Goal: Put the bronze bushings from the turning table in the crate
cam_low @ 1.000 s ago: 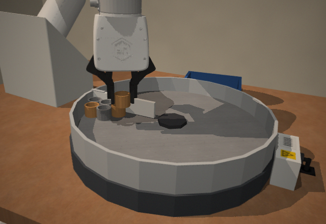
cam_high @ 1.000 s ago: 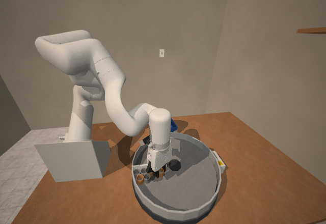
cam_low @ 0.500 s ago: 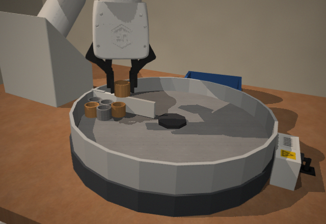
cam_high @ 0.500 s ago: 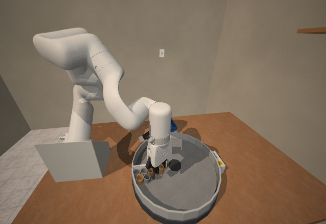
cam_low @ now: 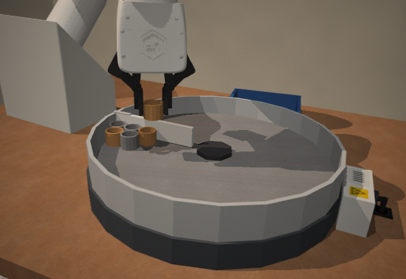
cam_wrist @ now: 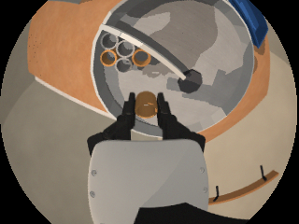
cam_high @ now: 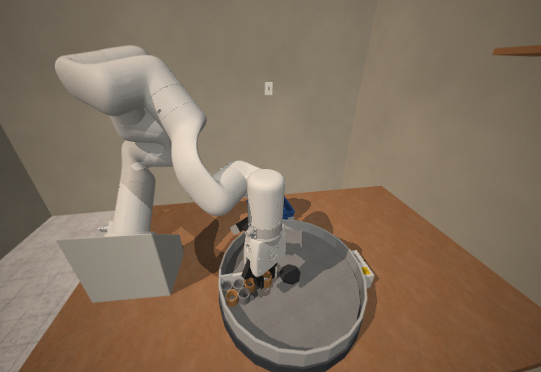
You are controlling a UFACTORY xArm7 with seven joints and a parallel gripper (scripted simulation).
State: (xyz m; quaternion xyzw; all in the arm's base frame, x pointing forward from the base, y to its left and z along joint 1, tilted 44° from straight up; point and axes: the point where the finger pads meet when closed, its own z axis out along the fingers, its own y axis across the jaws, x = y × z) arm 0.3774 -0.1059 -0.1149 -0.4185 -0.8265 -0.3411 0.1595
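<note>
The blue crate is 70 mm ahead of my hand, 420 mm to the left of it and 130 mm below it. Also, from my hand: turning table (90 mm ahead, 60 mm to the left, 100 mm below).
</note>
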